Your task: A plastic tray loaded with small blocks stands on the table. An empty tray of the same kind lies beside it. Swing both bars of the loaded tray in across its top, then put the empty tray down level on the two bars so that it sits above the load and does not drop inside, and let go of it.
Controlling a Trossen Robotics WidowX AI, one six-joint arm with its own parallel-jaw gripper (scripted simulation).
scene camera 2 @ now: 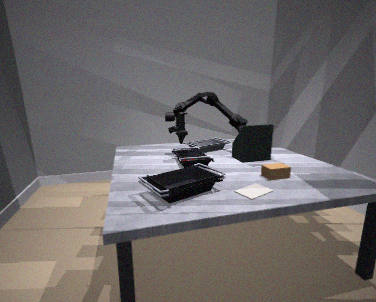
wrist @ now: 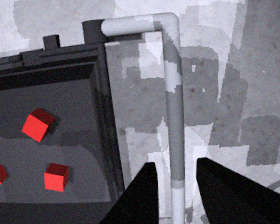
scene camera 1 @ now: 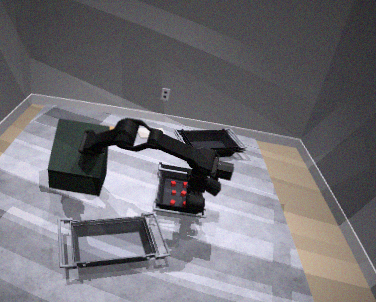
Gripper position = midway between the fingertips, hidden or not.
In view: the gripper [scene camera 1: 190, 205] and a tray [scene camera 1: 98, 242].
The gripper also shows in the wrist view [wrist: 175, 169]. The wrist view misses the tray: it is out of frame.
